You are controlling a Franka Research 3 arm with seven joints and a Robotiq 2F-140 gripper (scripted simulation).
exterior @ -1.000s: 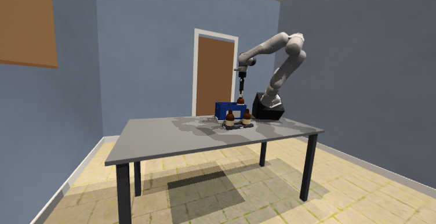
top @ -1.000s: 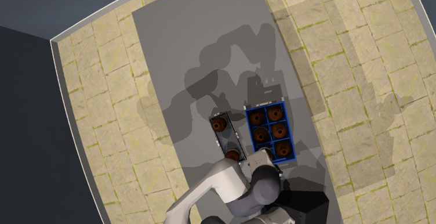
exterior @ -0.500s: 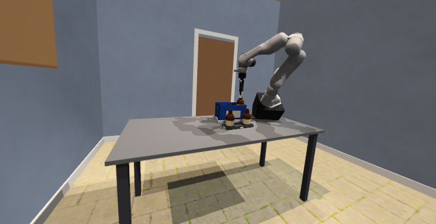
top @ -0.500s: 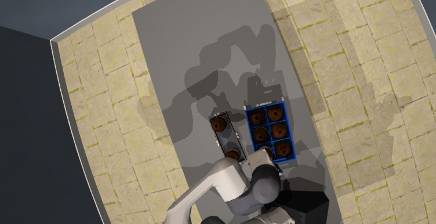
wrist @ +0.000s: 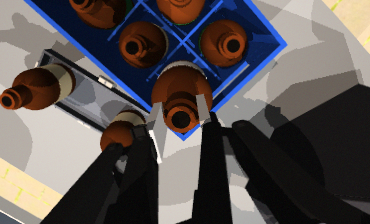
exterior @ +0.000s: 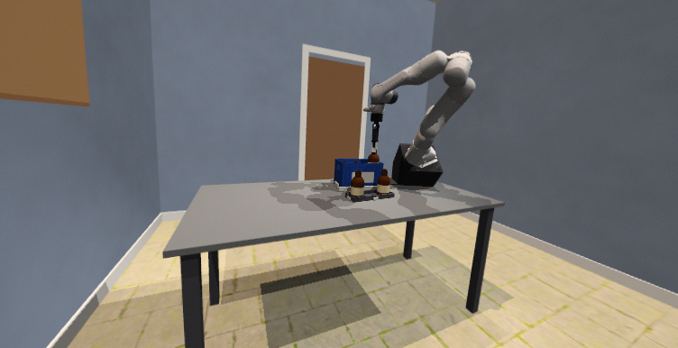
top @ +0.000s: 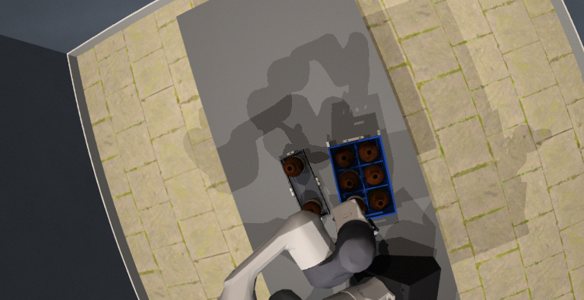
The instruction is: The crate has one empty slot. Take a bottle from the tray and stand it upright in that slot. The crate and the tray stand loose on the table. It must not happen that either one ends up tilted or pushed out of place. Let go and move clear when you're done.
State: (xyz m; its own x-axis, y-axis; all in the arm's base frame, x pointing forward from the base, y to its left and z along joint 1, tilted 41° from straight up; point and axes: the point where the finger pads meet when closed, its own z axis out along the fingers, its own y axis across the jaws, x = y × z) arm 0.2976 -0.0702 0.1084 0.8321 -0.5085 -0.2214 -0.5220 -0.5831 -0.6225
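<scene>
Right now my hand is 9 cm above the brown bottle. Also, from my hand: dark tray: 26 cm below, 18 cm to the left, 8 cm ahead; then blue crate: 19 cm below, 9 cm ahead, 4 cm to the right.
</scene>
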